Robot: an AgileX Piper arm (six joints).
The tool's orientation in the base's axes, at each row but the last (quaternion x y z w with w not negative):
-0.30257, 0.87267, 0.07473, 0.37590
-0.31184, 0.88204, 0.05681, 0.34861
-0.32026, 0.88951, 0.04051, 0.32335
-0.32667, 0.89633, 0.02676, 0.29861
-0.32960, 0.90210, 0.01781, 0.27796
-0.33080, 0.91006, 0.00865, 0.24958
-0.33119, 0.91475, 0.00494, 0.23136
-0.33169, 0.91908, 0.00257, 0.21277
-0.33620, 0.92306, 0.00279, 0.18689
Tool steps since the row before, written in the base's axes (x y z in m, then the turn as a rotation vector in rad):
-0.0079, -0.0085, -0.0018, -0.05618, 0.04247, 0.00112
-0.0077, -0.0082, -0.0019, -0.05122, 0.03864, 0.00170
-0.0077, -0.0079, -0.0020, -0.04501, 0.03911, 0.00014
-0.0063, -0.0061, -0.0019, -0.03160, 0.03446, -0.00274
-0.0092, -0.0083, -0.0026, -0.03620, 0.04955, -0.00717
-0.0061, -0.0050, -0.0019, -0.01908, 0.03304, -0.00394
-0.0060, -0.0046, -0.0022, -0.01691, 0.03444, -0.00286
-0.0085, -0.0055, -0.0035, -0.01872, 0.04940, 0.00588
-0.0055, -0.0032, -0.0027, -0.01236, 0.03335, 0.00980
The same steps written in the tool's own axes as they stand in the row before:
0.0095, -0.0021, -0.0066, 0.00919, 0.06694, -0.01991
0.0098, -0.0018, -0.0056, 0.00798, 0.06088, -0.01869
0.0100, -0.0014, -0.0049, 0.00502, 0.05776, -0.01392
0.0084, -0.0007, -0.0032, 0.00111, 0.04647, -0.00574
0.0120, -0.0005, -0.0041, -0.00255, 0.06172, -0.00100
0.0079, 0.0001, -0.0020, -0.00541, 0.03796, 0.00087
0.0078, 0.0004, -0.0013, -0.00818, 0.03758, 0.00104
0.0106, 0.0014, -0.0009, -0.01947, 0.04916, -0.00543
0.0068, 0.0013, 0.0002, -0.01536, 0.03231, -0.00899

